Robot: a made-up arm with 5 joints. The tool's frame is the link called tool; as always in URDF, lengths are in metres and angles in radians. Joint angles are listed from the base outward. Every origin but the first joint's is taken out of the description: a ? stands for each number. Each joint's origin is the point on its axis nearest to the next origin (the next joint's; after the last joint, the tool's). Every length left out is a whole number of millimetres.
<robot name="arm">
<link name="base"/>
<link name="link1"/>
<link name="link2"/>
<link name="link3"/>
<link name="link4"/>
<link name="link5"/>
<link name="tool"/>
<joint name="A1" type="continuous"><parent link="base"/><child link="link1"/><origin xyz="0.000 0.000 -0.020" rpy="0.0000 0.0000 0.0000"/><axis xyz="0 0 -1"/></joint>
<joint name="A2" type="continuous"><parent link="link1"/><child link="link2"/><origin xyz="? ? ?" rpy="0.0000 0.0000 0.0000"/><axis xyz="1 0 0"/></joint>
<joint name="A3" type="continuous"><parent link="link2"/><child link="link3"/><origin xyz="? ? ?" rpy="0.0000 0.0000 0.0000"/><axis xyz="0 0 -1"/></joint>
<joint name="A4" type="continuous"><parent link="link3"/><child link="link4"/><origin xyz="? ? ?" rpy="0.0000 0.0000 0.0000"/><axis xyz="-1 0 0"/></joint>
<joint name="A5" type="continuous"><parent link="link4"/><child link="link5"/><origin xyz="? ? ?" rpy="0.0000 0.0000 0.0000"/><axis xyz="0 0 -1"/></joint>
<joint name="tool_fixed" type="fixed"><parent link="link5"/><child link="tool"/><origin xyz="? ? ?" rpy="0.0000 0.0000 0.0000"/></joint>
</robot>
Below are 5 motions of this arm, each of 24 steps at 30 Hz.
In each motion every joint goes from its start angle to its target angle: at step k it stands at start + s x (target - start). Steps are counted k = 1, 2, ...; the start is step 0. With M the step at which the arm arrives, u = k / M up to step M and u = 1 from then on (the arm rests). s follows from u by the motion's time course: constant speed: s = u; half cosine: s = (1 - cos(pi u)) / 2; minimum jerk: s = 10 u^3 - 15 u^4 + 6 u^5.
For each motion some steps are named. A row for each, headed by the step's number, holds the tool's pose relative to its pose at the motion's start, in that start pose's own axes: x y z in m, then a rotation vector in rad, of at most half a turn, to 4 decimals.
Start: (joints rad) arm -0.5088 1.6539 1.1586 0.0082 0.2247
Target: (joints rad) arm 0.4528 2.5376 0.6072 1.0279 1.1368
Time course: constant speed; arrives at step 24
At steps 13, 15, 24:
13: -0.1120 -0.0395 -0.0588 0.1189 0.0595 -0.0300
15: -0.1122 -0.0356 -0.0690 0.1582 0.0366 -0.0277
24: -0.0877 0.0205 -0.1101 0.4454 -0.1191 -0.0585

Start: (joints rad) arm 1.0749 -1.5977 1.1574 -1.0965 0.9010
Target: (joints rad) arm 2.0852 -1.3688 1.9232 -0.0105 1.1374
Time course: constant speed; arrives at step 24
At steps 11, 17, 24:
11: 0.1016 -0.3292 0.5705 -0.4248 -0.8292 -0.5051
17: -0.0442 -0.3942 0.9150 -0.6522 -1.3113 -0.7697
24: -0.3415 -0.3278 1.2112 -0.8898 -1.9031 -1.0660

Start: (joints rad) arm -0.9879 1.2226 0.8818 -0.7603 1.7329
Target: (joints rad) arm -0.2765 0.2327 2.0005 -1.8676 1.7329
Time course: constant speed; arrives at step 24
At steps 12, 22, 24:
12: -0.2820 0.4253 0.2304 0.8439 0.7369 0.1225
22: -0.3805 0.3714 0.8080 1.5728 1.3301 0.5931
24: -0.3676 0.2913 0.9117 1.7185 1.4197 0.7351

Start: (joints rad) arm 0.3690 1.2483 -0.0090 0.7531 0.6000
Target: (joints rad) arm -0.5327 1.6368 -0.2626 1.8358 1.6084
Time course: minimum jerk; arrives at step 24
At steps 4, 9, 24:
4: 0.0121 -0.0046 0.0107 -0.0246 -0.0072 -0.0011
9: 0.1037 -0.0112 0.0815 -0.1585 -0.0915 -0.0085
24: 0.3620 0.1942 0.2019 -0.1369 -0.4976 -0.0738

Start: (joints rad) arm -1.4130 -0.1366 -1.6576 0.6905 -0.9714
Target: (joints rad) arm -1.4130 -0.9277 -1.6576 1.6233 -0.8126
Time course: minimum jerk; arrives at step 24
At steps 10, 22, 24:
10: -0.1243 -0.0138 0.0455 -0.0283 0.3466 0.1519
22: -0.1507 -0.1339 0.2029 -0.2523 0.8287 0.5906
24: -0.1497 -0.1349 0.2041 -0.2549 0.8313 0.5947

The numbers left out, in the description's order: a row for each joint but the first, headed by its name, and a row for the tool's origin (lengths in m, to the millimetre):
A2: -0.110 -0.370 0.000
A3: 0.000 -0.100 -0.090
A4: 0.090 0.160 0.000
A5: 0.000 -0.120 -0.460
tool: 0.070 -0.200 0.000

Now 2 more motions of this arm.
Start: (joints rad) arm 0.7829 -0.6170 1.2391 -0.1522 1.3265
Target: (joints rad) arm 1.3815 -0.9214 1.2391 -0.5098 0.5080
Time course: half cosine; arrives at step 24
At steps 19, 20, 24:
19: 0.3639 -0.0720 0.1270 0.1322 -0.2381 0.3988
20: 0.3772 -0.0763 0.1365 0.1326 -0.2519 0.4179
24: 0.4010 -0.0843 0.1549 0.1321 -0.2779 0.4537

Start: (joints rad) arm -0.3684 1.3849 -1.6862 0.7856 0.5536
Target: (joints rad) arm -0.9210 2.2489 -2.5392 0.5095 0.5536
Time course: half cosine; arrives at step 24
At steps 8, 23, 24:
8: 0.0914 0.1019 -0.0362 0.3052 -0.1977 -0.0017
23: 0.3620 0.2164 0.0880 0.8732 -0.8752 -0.1068
24: 0.3633 0.2160 0.0890 0.8747 -0.8791 -0.1078

